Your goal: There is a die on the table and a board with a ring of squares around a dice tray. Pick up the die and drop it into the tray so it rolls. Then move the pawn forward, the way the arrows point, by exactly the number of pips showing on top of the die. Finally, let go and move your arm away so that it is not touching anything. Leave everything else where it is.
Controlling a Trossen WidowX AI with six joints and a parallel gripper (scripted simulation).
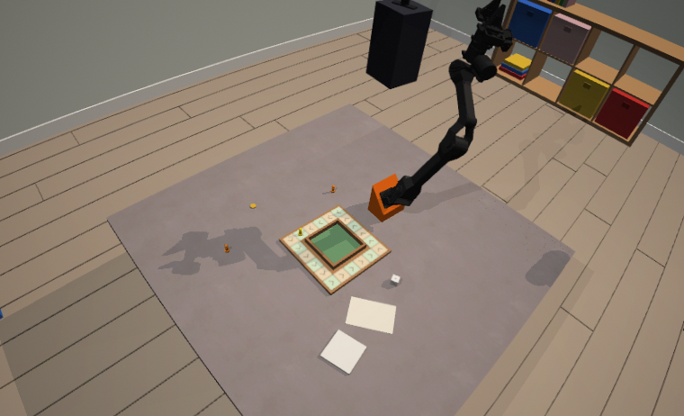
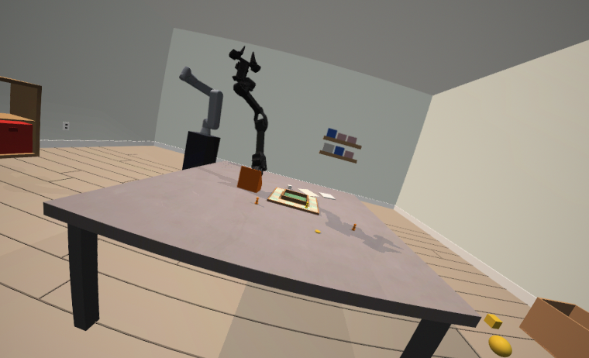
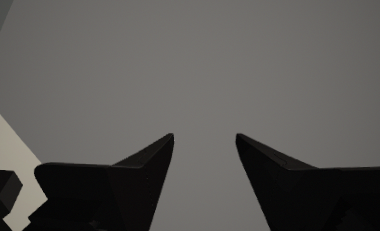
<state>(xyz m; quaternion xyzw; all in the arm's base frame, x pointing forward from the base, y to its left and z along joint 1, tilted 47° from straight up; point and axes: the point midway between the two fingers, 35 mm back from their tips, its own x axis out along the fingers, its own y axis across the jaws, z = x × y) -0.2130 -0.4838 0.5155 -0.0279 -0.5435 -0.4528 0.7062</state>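
My gripper tip is 80 cm above the white die, 43 cm short of it and 21 cm to the right of it. From my gripper tip the other things lie so: green dice tray 80 cm below, 51 cm ahead, 2 cm to the right; then yellow pawn 78 cm below, 59 cm ahead, 13 cm to the right.
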